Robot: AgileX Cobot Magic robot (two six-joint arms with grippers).
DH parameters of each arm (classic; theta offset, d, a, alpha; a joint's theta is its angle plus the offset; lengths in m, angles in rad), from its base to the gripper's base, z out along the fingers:
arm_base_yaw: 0 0.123 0 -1.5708
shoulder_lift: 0.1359 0 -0.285 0
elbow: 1.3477 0 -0.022 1.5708
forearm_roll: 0 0.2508 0 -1.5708
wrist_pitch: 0 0 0.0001 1.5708
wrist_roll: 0 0.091 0 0
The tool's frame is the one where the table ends.
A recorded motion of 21 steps. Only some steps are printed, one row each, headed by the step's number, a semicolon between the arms.
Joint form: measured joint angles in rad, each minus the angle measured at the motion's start. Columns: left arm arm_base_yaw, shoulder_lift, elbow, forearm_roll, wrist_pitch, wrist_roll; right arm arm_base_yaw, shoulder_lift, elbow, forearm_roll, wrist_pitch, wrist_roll.
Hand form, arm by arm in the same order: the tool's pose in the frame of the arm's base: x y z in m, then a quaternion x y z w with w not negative. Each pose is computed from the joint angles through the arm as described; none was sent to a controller.
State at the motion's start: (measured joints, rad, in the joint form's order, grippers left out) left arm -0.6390 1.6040 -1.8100 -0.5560 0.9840 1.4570; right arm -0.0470 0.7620 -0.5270 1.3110 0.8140 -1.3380
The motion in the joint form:
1: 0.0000 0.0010 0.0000 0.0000 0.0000 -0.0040; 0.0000 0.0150 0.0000 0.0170 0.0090 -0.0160
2: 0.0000 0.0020 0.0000 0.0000 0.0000 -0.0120; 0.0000 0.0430 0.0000 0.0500 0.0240 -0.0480
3: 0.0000 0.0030 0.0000 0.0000 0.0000 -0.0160; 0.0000 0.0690 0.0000 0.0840 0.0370 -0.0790
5: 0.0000 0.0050 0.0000 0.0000 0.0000 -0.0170; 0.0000 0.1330 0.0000 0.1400 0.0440 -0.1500
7: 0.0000 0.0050 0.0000 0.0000 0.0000 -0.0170; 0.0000 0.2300 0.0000 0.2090 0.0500 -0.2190
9: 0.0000 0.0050 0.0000 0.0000 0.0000 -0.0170; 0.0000 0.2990 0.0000 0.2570 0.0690 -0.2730
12: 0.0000 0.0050 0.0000 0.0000 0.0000 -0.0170; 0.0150 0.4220 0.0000 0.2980 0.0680 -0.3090
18: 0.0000 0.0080 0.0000 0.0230 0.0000 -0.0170; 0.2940 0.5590 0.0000 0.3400 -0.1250 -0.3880
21: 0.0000 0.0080 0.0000 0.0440 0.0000 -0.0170; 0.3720 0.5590 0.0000 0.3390 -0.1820 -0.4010
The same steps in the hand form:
1: 0.2561 -0.2402 0.4500 0.73293 0.47087 -0.08733 0.48319; 0.1381 0.0584 0.3037 -0.24330 0.76347 0.27678 0.53039
2: 0.2564 -0.2403 0.4497 0.73115 0.47402 -0.08941 0.48242; 0.1425 0.0596 0.3020 -0.24494 0.76121 0.28812 0.52684
3: 0.2566 -0.2405 0.4493 0.73031 0.47570 -0.09053 0.48184; 0.1468 0.0606 0.3005 -0.24514 0.75830 0.29885 0.52495
5: 0.2572 -0.2409 0.4486 0.73028 0.47651 -0.09107 0.48097; 0.1584 0.0610 0.2947 -0.24450 0.75781 0.30843 0.52040
7: 0.2572 -0.2409 0.4486 0.73028 0.47651 -0.09107 0.48097; 0.1757 0.0610 0.2834 -0.23108 0.76441 0.32495 0.50664
9: 0.2572 -0.2409 0.4486 0.73028 0.47651 -0.09107 0.48097; 0.1866 0.0617 0.2747 -0.22616 0.76614 0.33958 0.49655
12: 0.2572 -0.2409 0.4486 0.73028 0.47651 -0.09107 0.48097; 0.2045 0.0638 0.2534 -0.20703 0.78497 0.35830 0.46107
18: 0.2590 -0.2405 0.4467 0.73386 0.47715 -0.08093 0.47668; 0.2079 0.1120 0.2180 -0.27433 0.80994 0.34054 0.39085
21: 0.2600 -0.2395 0.4459 0.73675 0.47708 -0.07125 0.47382; 0.2019 0.1247 0.2156 -0.30222 0.80801 0.32885 0.38424

